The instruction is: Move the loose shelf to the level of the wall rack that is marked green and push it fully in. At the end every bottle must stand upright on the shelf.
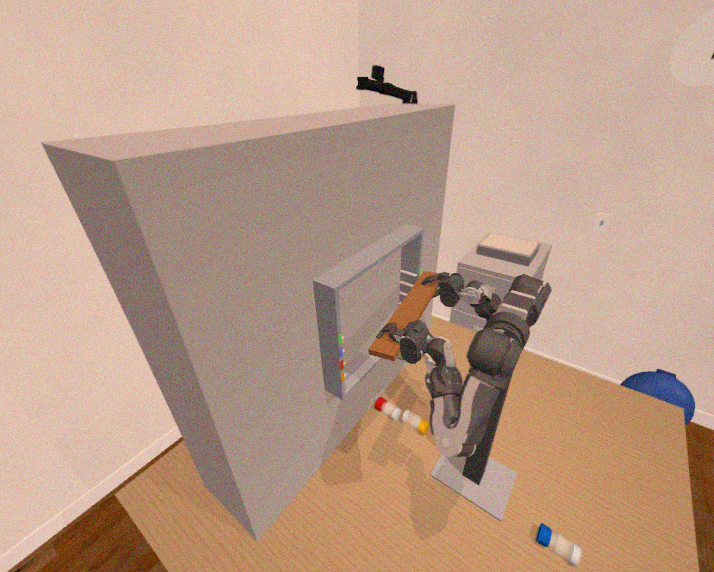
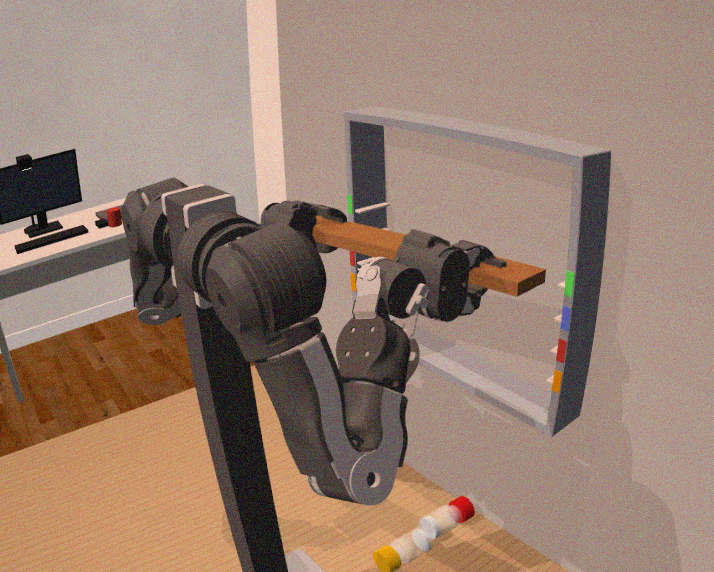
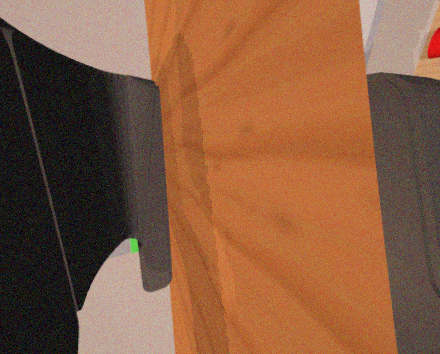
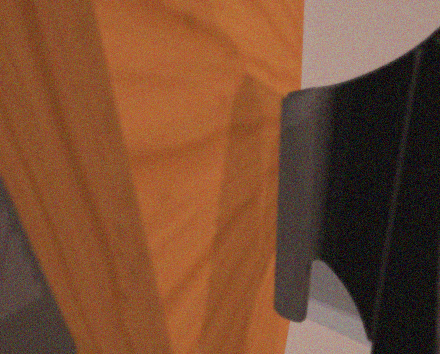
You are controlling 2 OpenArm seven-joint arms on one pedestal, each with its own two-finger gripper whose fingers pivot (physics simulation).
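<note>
The loose shelf [image 1: 411,309] [image 2: 375,237] [image 3: 285,175] [image 4: 175,200], a brown wooden board, is held roughly flat in front of the opening of the grey wall rack [image 1: 369,257] [image 2: 476,134]. Green marks [image 1: 340,339] [image 2: 569,284] show on its uprights. My left gripper [image 1: 387,333] [image 2: 329,224] and my right gripper [image 1: 436,278] [image 2: 485,271] are both shut on the shelf, near its two ends. No bottle shows on the shelf. A red-capped bottle [image 1: 388,408] [image 2: 445,518], a yellow-capped bottle [image 1: 414,420] [image 2: 405,548] and a blue-capped bottle [image 1: 559,544] lie on the table.
Blue, red and orange marks sit below the green ones, with thin pale ledges inside the rack. A thick grey wall [image 1: 238,238] [image 2: 661,297] bears the rack. The pedestal's base plate [image 1: 476,485] stands on the wooden table [image 1: 369,518] [image 2: 119,476].
</note>
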